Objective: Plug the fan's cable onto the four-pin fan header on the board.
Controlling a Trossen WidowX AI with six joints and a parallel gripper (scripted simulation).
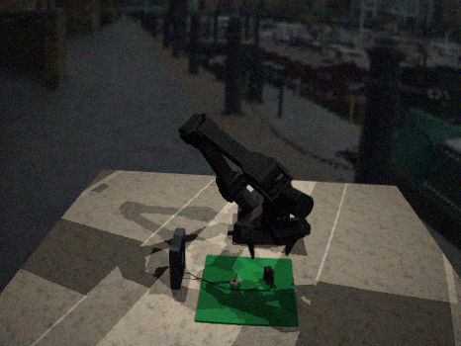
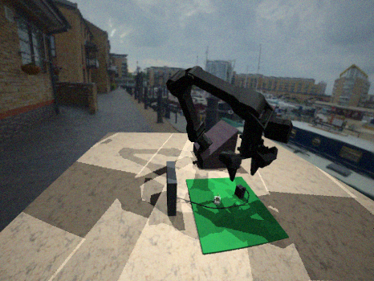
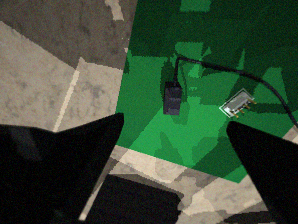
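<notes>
Right now my gripper tip is 1 cm short of the dark plug and 5 cm above it. The rest, counted from my gripper tip: green board 4 cm ahead, 5 cm to the right, 9 cm below; pale four-pin header 2 cm ahead, 9 cm to the right, 8 cm below; black fan 1 cm ahead, 23 cm to the right, 2 cm below.
</notes>
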